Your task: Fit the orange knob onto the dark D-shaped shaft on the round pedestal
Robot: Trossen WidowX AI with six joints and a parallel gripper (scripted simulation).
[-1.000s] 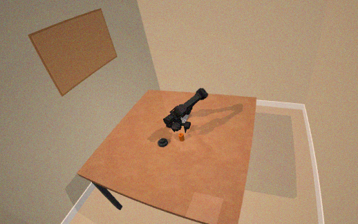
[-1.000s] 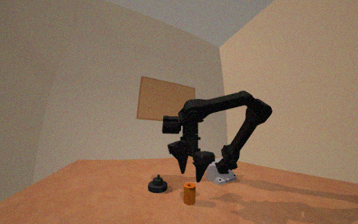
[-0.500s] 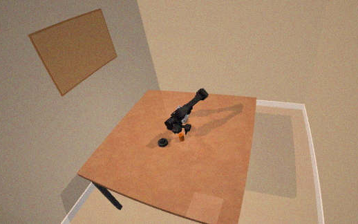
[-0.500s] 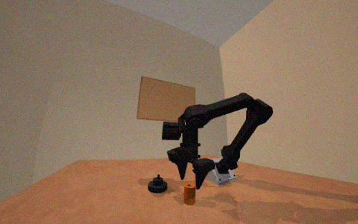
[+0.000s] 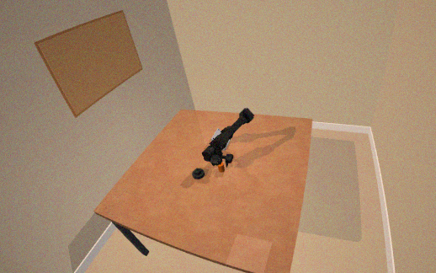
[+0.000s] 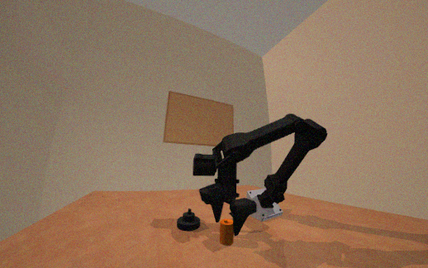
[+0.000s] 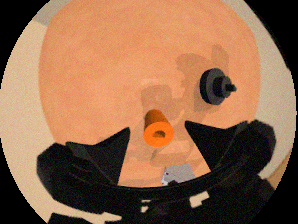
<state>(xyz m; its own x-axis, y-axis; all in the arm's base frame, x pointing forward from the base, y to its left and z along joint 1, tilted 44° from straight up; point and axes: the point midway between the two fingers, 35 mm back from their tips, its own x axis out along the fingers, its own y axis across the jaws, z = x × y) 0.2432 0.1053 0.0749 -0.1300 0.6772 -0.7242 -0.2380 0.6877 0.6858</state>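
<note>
My gripper tip is 10 mm above the orange knob. From my gripper tip the other things lie so: round dark pedestal: 130 mm to the right, 90 mm ahead, 10 mm below.
</note>
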